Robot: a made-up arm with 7 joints.
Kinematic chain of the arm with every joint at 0, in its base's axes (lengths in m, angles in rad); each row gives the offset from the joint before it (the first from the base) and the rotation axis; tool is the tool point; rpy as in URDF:
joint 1: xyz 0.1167 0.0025 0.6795 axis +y
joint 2: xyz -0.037 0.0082 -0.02 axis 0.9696 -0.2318 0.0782
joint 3: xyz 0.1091 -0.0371 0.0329 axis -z
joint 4: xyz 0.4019 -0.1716 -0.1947 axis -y
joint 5: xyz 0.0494 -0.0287 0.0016 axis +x
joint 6: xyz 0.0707 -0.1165 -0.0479 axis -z
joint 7: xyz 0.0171 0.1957 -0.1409 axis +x
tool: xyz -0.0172 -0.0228 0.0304 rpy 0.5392 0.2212 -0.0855
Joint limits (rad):
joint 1: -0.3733..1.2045
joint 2: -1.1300..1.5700
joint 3: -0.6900..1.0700
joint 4: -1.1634..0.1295
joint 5: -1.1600..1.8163
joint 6: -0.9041..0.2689
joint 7: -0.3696..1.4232
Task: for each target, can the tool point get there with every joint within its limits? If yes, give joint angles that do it. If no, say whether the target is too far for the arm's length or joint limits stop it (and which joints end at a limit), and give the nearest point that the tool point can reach.
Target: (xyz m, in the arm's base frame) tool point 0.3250 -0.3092 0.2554
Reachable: yes | joints 0.7328 -0.3346 0.4344 -0.8333 1.3296 -0.3632 0.3999
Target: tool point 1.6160 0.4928 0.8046
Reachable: no: too far | nearest point 0.9003 0.2005 0.7438 | short by 0.775 m
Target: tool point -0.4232 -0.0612 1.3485
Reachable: no: joint limits stop it (at a limit: joint 2, joint 3, joint 4, joint 5, joint 6, joint 7) | nearest point -0.1346 -0.3708 0.9909 | short by 0.554 m
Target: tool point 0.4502 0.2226 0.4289
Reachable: yes | joints 0.9305 1.3506 -0.5544 -0.8351 0.7444 -0.6529 0.1448
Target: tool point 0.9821 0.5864 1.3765
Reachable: no: too far | nearest point 0.6975 0.3086 1.1100 | short by 0.479 m
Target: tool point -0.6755 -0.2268 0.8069
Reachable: no: joint limits stop it (at a limit: joint 1, joint 3, joint 4, joint 5, joint 7) | nearest point -0.4192 -0.2711 0.4916 | short by 0.409 m
